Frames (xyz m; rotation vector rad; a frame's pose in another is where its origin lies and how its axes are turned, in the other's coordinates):
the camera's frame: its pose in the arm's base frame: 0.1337 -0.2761 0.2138 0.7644 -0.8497 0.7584
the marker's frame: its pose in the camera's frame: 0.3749 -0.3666 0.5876 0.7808 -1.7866 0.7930
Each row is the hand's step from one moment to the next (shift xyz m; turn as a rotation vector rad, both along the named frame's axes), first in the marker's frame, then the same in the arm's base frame.
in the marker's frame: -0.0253 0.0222 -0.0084 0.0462 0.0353 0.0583
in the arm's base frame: -0.0127 0.0308 -0.0096 -0.0125 -0.0529 -0.0618
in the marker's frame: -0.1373 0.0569 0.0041 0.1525 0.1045 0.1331
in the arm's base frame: 0.0063 0.1385 -0.0536 -0.0635 -0.1594 -0.1499
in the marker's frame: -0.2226 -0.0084 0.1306 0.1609 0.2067 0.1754
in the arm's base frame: 0.1537 0.1657 -0.1249 -0.1229 -0.1580 -0.2436
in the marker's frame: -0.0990 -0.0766 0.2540 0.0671 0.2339 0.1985
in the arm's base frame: 0.2286 -0.0009 -0.1672 -0.0987 -0.0719 -0.2893
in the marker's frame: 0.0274 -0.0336 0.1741 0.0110 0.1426 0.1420
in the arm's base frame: 0.1087 -0.0851 -0.1146 -0.0386 -0.0224 -0.1965
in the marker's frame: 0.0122 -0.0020 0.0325 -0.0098 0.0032 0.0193
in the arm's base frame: 0.0145 -0.0216 -0.0231 0.0112 0.0040 -0.0184
